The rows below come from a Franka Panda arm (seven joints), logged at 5 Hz.
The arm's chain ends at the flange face. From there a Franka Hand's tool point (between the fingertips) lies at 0.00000 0.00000 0.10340 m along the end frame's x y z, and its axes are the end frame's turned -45 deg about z.
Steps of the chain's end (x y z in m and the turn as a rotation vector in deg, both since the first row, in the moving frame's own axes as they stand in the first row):
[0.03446 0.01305 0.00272 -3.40 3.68 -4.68]
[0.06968 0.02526 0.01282 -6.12 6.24 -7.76]
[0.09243 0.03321 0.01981 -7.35 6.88 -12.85]
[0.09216 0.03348 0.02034 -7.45 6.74 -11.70]
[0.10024 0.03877 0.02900 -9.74 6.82 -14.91]
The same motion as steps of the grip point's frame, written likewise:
[0.01586 0.04259 0.00233 -5.01 0.20 -4.68]
[0.03263 0.08279 0.01162 -8.74 0.08 -7.76]
[0.04331 0.10682 0.01822 -10.06 -0.33 -12.85]
[0.04244 0.10682 0.01876 -10.03 -0.50 -11.70]
[0.04253 0.11952 0.02679 -11.71 -2.06 -14.91]

